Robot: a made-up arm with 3 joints.
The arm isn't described. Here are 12 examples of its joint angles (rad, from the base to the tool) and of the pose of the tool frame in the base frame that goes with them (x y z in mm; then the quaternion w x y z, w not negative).
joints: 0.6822 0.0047 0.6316
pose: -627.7 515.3 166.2 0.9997 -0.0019 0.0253 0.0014
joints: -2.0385 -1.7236 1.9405
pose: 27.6 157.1 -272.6 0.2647 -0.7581 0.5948 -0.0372
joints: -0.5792 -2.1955 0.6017
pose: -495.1 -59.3 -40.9 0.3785 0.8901 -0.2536 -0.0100
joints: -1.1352 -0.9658 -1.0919
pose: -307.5 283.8 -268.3 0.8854 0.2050 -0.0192 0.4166
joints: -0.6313 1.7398 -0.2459
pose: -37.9 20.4 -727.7 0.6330 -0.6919 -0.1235 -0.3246
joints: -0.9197 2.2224 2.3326
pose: 222.9 -220.1 -467.1 0.0245 0.6817 0.4429 -0.5818
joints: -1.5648 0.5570 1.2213
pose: 594.9 384.1 -321.3 0.1700 -0.2709 -0.9463 -0.0470
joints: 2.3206 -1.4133 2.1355
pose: 334.2 272.5 311.4 0.7573 -0.3967 0.0703 -0.5140
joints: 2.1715 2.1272 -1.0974
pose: -260.0 -59.8 910.5 0.0309 0.7511 -0.4847 -0.4472
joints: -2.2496 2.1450 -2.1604
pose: 751.1 -58.0 247.7 0.4775 0.5205 -0.0213 -0.7076
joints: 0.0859 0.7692 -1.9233
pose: -448.5 458.0 -324.2 0.4972 -0.2277 0.7823 -0.2982
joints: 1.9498 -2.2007 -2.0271
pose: 163.5 -206.5 495.5 0.1839 -0.8907 -0.4143 -0.0344
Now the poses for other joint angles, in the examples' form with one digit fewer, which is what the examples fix.
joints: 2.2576 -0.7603 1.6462
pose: 197 492 496 0.886 -0.138 0.279 -0.344
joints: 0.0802 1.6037 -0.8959
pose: -563 140 -506 0.614 -0.660 0.326 -0.285
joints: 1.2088 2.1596 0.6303
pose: -699 -211 412 0.452 -0.535 0.134 0.701
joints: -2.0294 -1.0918 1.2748
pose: 163 410 -283 0.069 -0.483 0.852 -0.191
